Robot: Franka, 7 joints.
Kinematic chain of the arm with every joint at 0, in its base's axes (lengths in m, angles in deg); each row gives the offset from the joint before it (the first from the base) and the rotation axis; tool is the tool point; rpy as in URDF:
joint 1: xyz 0 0 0.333 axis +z
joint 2: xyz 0 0 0 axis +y
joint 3: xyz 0 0 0.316 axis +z
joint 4: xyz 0.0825 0 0 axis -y
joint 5: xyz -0.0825 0 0.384 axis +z
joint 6: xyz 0 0 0 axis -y
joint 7: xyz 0.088 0 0 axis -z
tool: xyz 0 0 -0.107 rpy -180 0 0
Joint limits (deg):
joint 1: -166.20..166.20
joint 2: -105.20..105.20
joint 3: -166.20..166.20
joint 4: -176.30..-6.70
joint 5: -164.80..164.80
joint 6: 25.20..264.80
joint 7: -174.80..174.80
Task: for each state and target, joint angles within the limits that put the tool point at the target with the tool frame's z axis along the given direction. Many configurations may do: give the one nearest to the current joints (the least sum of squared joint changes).
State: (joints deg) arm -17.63 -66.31 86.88 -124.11 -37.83 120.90 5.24
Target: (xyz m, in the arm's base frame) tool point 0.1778 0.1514 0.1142 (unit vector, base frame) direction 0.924 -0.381 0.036
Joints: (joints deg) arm -27.22 -61.79 123.51 -169.55 -52.24 143.96 5.24
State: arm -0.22 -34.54 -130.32 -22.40 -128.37 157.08 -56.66
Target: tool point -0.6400 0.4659 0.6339 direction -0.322 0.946 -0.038
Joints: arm -39.22 -66.50 -124.18 -6.80 -117.62 136.87 -56.66
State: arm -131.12 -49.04 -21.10 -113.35 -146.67 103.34 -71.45
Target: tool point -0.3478 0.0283 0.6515 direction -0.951 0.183 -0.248
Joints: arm -114.36 -75.54 -38.21 -142.46 -101.69 119.30 -71.45
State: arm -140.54 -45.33 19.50 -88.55 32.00 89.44 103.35
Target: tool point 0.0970 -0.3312 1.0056 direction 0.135 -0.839 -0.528
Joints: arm -142.53 -24.15 33.90 -60.08 32.81 98.53 103.35
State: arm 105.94 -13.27 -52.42 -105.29 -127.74 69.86 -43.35
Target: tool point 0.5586 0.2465 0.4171 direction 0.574 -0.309 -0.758
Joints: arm 135.51 -60.65 -83.07 -111.56 -100.68 89.73 -43.35
